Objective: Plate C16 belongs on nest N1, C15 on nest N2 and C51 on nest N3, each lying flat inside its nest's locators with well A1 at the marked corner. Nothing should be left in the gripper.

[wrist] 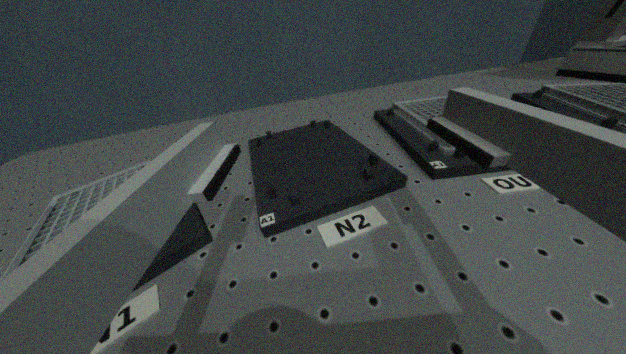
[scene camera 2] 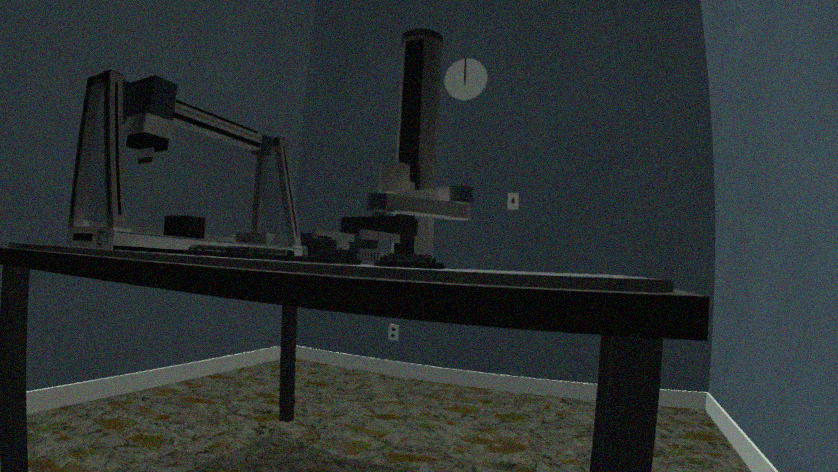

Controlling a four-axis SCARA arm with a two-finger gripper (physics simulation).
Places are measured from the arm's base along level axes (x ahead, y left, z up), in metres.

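Where they show: gripper, fingertip midpoint: (wrist: pixel 330 122) (scene camera 2: pixel 336 233).
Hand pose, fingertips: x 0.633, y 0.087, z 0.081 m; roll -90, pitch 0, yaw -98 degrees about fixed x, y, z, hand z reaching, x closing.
Observation:
After its pixels a point has its place.
My gripper (wrist: pixel 330 122) @[x 0.633, y 0.087, z 0.081 m] is open and empty; its two fingers stand apart at the left and right of the wrist view, above nest N2. Nest N2 (wrist: pixel 310 175) @[x 0.662, y 0.101, z 0.025 m] is a dark slab with small locators, no plate on it, and its A1 mark at the near left corner. A clear gridded plate (wrist: pixel 82 217) shows past the left finger, near a dark nest corner (wrist: pixel 185 245) @[x 0.615, y 0.194, z 0.024 m] and a partly hidden label ending in 1. Another clear plate (wrist: pixel 422 106) @[x 0.744, y -0.062, z 0.037 m] lies on the OUT nest (wrist: pixel 450 167) @[x 0.634, y -0.012, z 0.025 m], partly behind the right finger. No plate name is readable. Nest N3 cannot be identified.
A third gridded plate (wrist: pixel 597 97) @[x 0.678, y -0.230, z 0.039 m] shows past the right finger on a dark base. On the table (scene camera 2: pixel 351 293) @[x 1.050, y 0.384, z -0.017 m], a gantry frame (scene camera 2: pixel 93 164) @[x 0.850, y -0.595, z 0.242 m] stands left of the robot column (scene camera 2: pixel 431 117) @[x 0.036, y 0.066, z 0.550 m], with a black box (scene camera 2: pixel 184 226) @[x 0.565, y -0.530, z 0.098 m] under its beam. The scene is dim.

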